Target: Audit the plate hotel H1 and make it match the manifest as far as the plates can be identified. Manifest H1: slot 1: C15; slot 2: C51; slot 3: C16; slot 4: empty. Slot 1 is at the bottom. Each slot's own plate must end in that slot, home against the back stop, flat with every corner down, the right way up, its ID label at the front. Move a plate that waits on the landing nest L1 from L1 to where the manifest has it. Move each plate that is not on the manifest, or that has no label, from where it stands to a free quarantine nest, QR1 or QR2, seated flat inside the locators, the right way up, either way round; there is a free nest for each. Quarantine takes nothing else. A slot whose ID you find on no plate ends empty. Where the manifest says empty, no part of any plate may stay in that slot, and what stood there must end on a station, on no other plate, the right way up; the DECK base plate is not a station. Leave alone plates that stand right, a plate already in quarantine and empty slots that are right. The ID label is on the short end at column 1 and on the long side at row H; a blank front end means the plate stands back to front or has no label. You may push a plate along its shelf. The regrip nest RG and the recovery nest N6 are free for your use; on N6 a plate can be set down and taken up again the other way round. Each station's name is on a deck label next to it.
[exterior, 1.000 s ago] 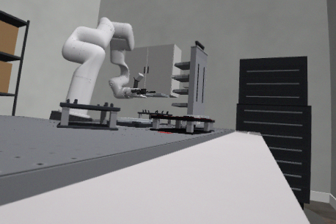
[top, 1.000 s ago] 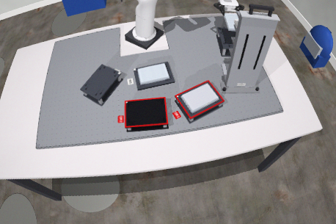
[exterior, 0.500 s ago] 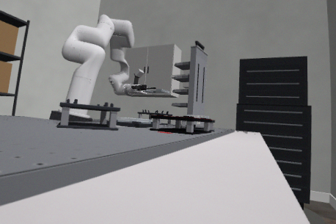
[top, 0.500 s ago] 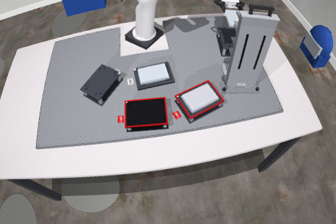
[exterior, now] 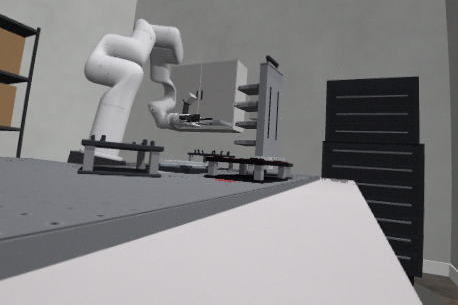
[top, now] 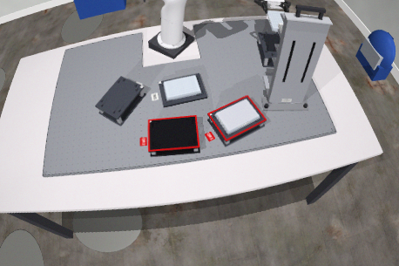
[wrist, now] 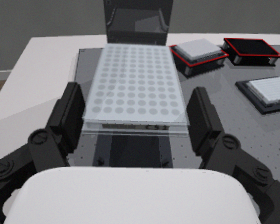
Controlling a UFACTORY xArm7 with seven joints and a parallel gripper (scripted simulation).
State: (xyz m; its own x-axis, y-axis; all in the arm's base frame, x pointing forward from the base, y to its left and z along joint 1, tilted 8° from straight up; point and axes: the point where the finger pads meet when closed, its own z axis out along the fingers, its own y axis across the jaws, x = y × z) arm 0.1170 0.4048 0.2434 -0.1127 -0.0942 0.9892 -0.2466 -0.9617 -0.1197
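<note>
Right now the plate labelled C16 is 23 cm ahead of my hand, 6 cm to the right of it and 5 cm above it. The rest, counted from my hand: RG label: 21 cm below, 5 cm behind, 1 cm to the left; H1 label: 21 cm below, 20 cm ahead, 5 cm to the left; white plate: 35 cm ahead, 29 cm to the right, 16 cm below.
</note>
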